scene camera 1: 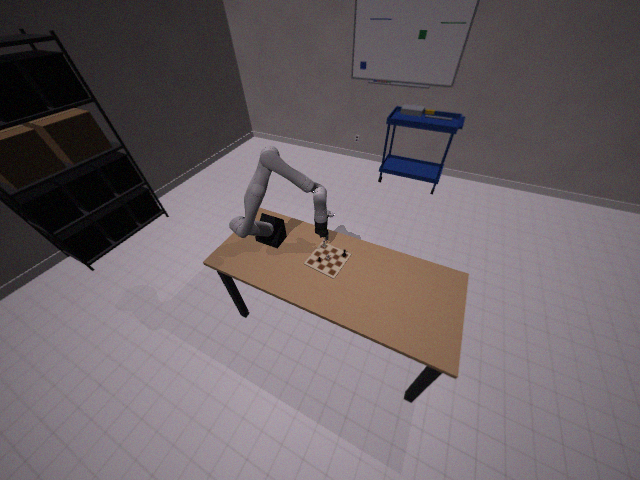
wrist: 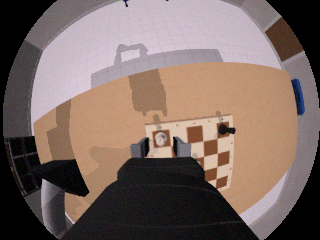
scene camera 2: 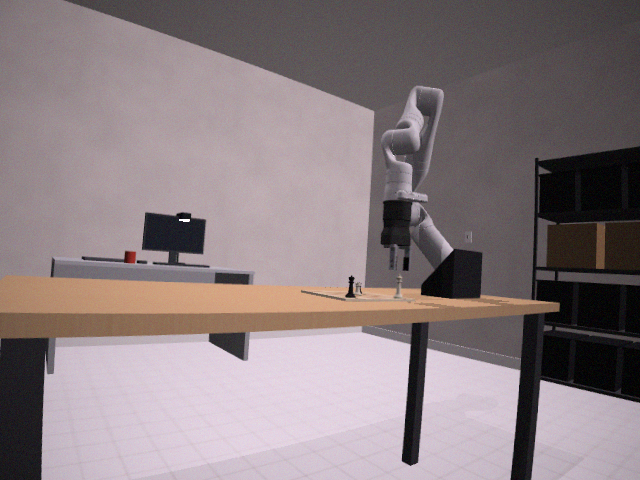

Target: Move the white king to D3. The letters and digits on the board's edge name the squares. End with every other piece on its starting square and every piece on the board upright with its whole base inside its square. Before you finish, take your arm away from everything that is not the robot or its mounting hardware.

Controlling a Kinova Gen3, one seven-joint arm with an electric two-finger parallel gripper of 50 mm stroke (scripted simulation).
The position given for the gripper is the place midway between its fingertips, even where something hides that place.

In view: the gripper (scene camera 2: 399, 270) and a chessboard (wrist: 214, 151).
The gripper shows as well in the wrist view (wrist: 161, 143).
